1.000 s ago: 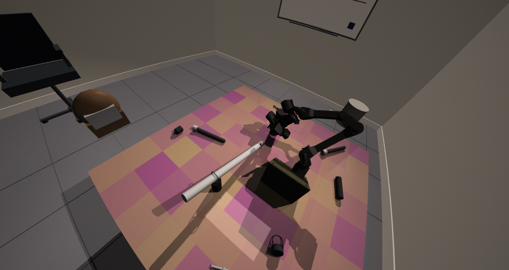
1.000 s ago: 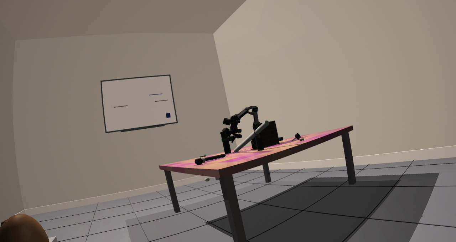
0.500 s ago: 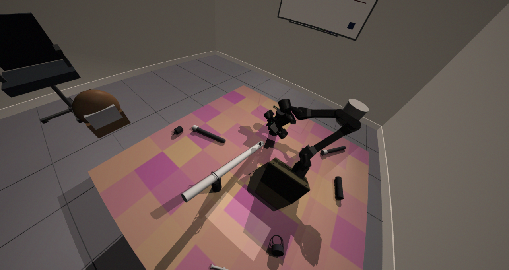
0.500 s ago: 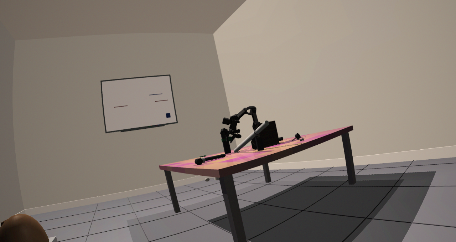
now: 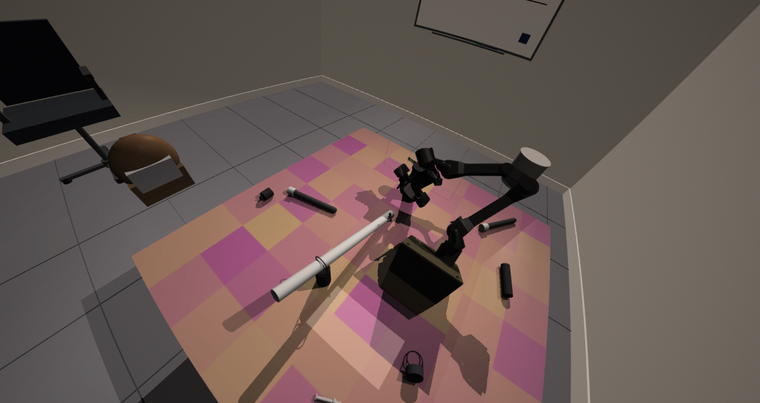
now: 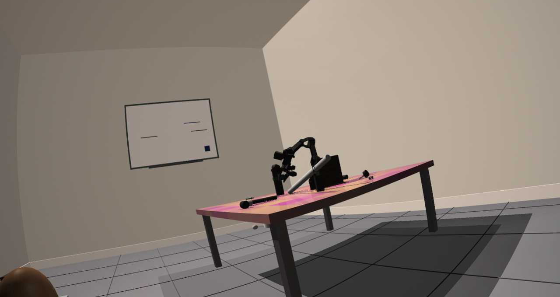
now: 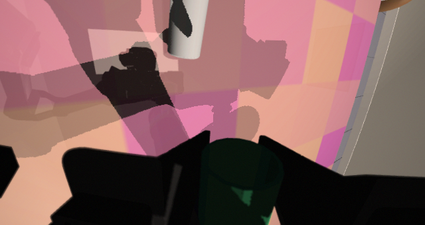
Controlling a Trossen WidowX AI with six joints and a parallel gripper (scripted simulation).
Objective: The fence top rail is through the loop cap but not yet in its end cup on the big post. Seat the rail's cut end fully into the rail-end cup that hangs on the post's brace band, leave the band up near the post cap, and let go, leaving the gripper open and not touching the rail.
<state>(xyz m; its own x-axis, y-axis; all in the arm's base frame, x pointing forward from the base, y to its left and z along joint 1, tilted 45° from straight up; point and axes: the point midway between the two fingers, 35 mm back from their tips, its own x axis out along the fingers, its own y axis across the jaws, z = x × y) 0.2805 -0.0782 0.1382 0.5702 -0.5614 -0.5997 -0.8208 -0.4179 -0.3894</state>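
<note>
Right now my gripper tip is 3 cm to the left of the rail-end cup, 3 cm below it and 2 cm past it. From my gripper tip the other things lie so: small black fitting 42 cm ahead, 40 cm to the left, 8 cm below; loop fitting 43 cm to the left, 39 cm behind, 9 cm below; small grey bolt 64 cm to the left, 27 cm behind, 9 cm below.
</note>
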